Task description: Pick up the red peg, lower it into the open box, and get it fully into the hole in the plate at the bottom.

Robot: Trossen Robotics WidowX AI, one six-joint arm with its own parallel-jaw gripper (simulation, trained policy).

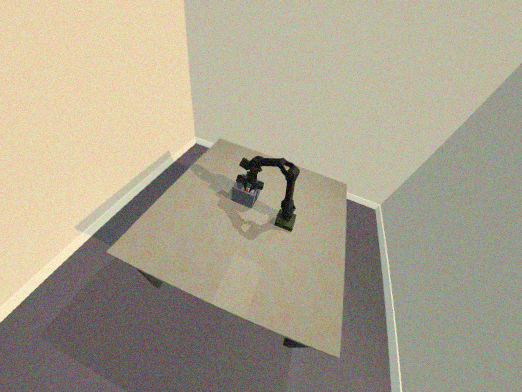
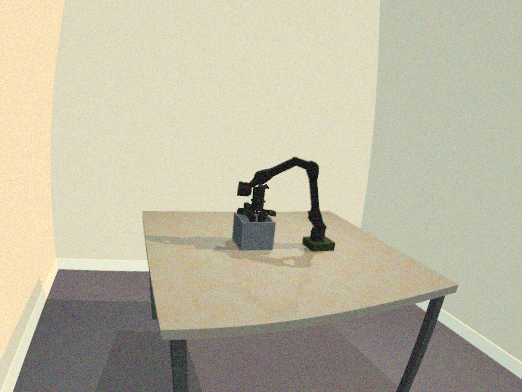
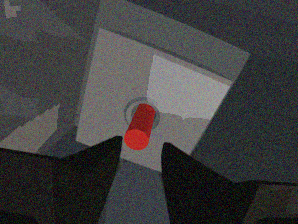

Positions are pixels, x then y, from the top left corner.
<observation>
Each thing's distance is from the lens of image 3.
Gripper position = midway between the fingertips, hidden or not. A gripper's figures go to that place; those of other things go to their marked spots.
my gripper (image 3: pixel 142 146): 0.11 m
red peg (image 3: pixel 137 136): 0.09 m
grey plate (image 3: pixel 125 71): 0.11 m
</observation>
